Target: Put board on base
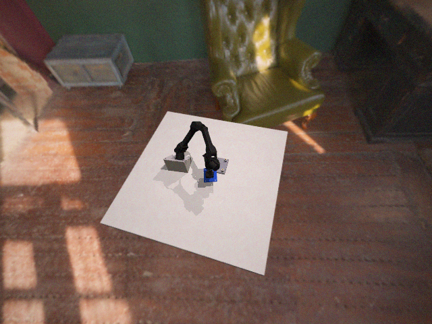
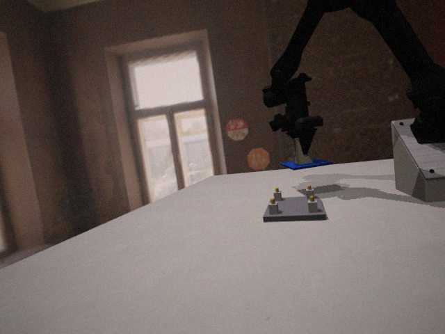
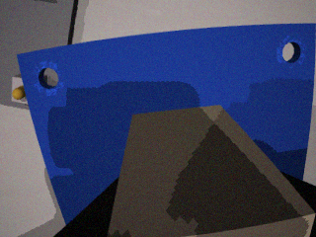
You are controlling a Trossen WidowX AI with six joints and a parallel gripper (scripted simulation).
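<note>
Right now the grey base is 3 cm ahead of my gripper tip, 16 cm to the left of it and 11 cm below it. Also, from my gripper tip: flat blue board 1 cm below.
</note>
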